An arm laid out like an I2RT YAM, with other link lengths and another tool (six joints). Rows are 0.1 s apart.
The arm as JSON. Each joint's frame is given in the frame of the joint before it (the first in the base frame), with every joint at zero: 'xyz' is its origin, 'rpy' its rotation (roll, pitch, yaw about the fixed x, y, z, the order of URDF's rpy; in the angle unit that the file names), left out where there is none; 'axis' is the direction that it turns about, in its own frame. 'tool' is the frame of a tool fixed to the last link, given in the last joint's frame.
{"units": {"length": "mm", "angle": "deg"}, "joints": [
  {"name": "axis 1", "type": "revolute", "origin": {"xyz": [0.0, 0.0, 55.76]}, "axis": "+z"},
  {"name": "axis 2", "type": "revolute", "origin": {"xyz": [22.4, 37.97, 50.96], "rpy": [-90.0, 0.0, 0.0]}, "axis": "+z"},
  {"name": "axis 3", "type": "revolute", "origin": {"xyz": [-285.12, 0.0, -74.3], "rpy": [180.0, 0.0, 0.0]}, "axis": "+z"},
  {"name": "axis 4", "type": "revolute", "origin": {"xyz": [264.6, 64.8, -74.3]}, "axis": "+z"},
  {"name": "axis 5", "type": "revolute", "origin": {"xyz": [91.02, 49.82, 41.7], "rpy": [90.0, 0.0, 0.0]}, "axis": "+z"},
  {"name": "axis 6", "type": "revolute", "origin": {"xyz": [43.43, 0.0, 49.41], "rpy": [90.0, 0.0, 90.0]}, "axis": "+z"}
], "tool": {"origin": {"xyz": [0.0, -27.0, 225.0], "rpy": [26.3, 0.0, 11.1]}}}
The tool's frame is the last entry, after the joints.
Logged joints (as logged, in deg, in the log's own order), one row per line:
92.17 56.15 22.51 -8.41 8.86 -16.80
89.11 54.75 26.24 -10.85 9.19 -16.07
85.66 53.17 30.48 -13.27 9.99 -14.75
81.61 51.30 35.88 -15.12 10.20 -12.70
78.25 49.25 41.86 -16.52 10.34 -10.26
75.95 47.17 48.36 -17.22 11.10 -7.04
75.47 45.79 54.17 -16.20 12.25 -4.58
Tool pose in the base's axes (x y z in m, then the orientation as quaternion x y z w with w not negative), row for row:
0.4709 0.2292 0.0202 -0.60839 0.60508 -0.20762 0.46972
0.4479 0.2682 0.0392 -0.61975 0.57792 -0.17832 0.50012
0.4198 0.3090 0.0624 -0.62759 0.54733 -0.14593 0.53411
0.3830 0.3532 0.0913 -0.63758 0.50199 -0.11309 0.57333
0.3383 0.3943 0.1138 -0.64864 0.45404 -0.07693 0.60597
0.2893 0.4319 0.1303 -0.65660 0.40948 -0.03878 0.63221
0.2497 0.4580 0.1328 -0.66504 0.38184 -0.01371 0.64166
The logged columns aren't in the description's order. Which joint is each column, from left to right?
Columns, left to right: axis 2, axis 3, axis 1, axis 5, axis 6, axis 4.
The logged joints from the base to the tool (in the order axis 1, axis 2, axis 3, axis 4, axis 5, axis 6), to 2 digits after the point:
22.51 92.17 56.15 -16.80 -8.41 8.86
26.24 89.11 54.75 -16.07 -10.85 9.19
30.48 85.66 53.17 -14.75 -13.27 9.99
35.88 81.61 51.30 -12.70 -15.12 10.20
41.86 78.25 49.25 -10.26 -16.52 10.34
48.36 75.95 47.17 -7.04 -17.22 11.10
54.17 75.47 45.79 -4.58 -16.20 12.25

